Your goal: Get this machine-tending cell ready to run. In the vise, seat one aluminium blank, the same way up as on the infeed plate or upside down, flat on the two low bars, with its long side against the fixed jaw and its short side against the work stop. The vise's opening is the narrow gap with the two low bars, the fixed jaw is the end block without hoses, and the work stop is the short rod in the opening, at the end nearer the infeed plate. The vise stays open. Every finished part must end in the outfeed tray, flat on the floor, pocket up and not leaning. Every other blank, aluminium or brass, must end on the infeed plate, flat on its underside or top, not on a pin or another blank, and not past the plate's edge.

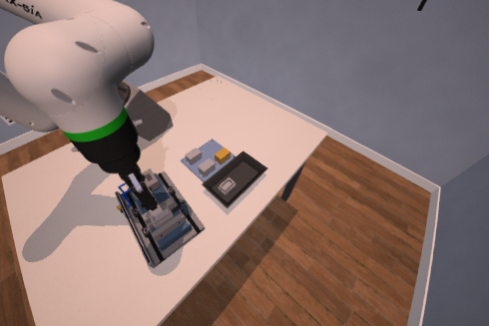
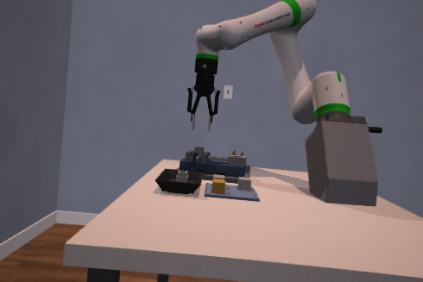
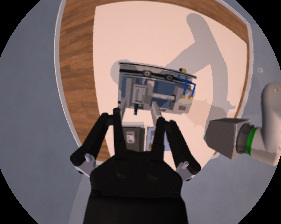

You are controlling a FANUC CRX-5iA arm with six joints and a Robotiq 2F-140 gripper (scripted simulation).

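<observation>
My gripper is now 170 mm above the vise, 60 mm past it and 20 mm to the right of it. Also, from my hand: brass blank: 340 mm to the left, 190 mm below, 60 mm behind.
</observation>
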